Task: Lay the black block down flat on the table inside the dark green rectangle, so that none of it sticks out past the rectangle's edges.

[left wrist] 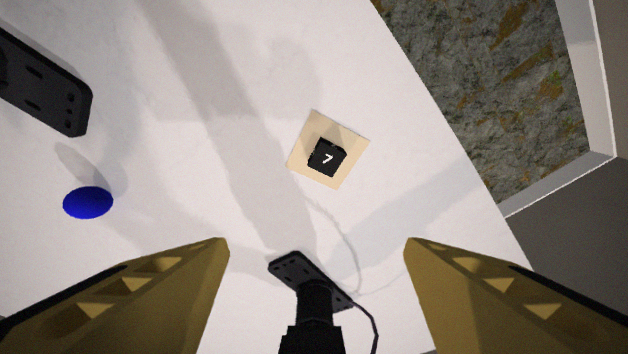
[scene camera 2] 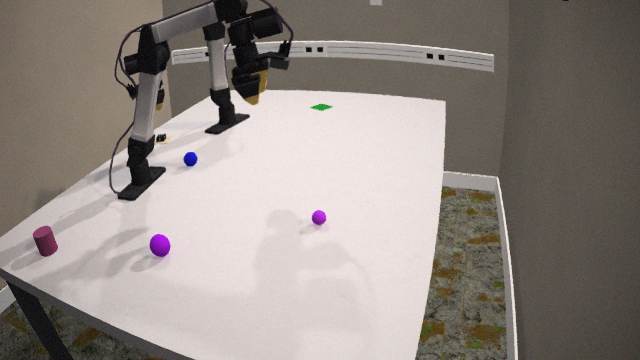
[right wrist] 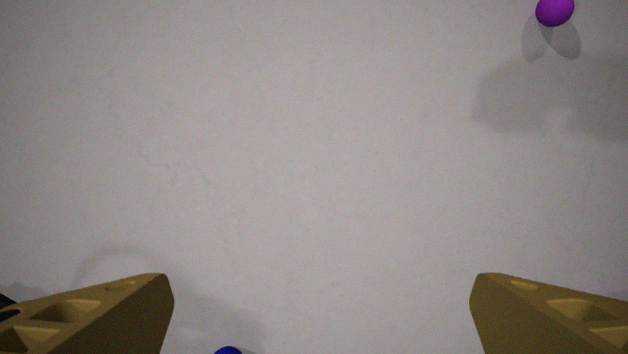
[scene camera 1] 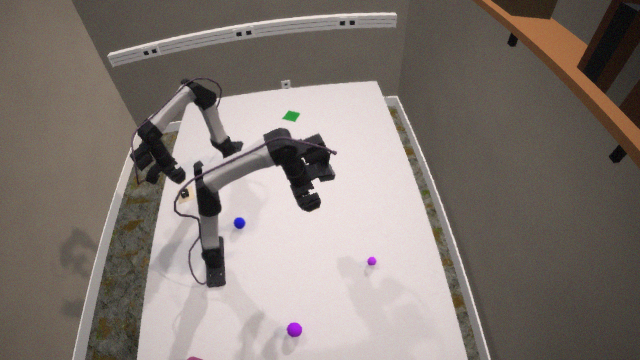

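Where they show: left gripper, fingertip midpoint: [left wrist: 316,246] [scene camera 2: 157,107] [scene camera 1: 175,176]; right gripper, fingertip midpoint: [scene camera 2: 258,98] [right wrist: 321,290] [scene camera 1: 307,194]; left arm's base, origin of the base link: [left wrist: 314,284] [scene camera 2: 228,124]; right arm's base, origin of the base link: [scene camera 2: 142,183] [scene camera 1: 215,261].
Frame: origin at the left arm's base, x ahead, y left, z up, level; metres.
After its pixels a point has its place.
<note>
The black block [scene camera 1: 185,193] {x -0.154, y -0.219, z 0.019 m} [scene camera 2: 161,138] {x -0.148, y -0.224, z 0.013 m} [left wrist: 327,157] {x -0.165, y -0.216, z 0.019 m}, with a white 7 on its upper face, rests on a beige square [left wrist: 356,150] {x -0.195, y -0.198, z 0.001 m} near the table's left edge in scene camera 1. The green rectangle [scene camera 1: 291,116] {x 0.238, y 0.287, z 0.001 m} [scene camera 2: 321,107] {x 0.241, y 0.286, z 0.001 m} lies flat near the far end of the table; it does not show in either wrist view. My left gripper [left wrist: 316,246] {x -0.152, y -0.219, z 0.133 m} [scene camera 1: 165,176] {x -0.152, y -0.219, z 0.133 m} is open and empty, raised above the table near the block; in scene camera 2 it is mostly hidden behind the right arm. My right gripper [right wrist: 321,290] {x 0.402, y -0.338, z 0.224 m} is open and empty, high over the middle of the table.
A blue ball [scene camera 1: 239,223] {x 0.134, y -0.352, z 0.038 m} [scene camera 2: 190,159] {x 0.142, y -0.355, z 0.029 m} [left wrist: 88,202] {x 0.108, y -0.338, z 0.032 m} lies near the right arm's base. Two purple balls [scene camera 1: 294,329] {x 0.386, y -0.725, z 0.047 m} [scene camera 1: 371,261] {x 0.618, y -0.468, z 0.028 m} lie nearer the front. A maroon cylinder [scene camera 2: 45,241] {x 0.110, y -0.897, z 0.040 m} stands at the table's front left in scene camera 2. The right arm reaches across the table.
</note>
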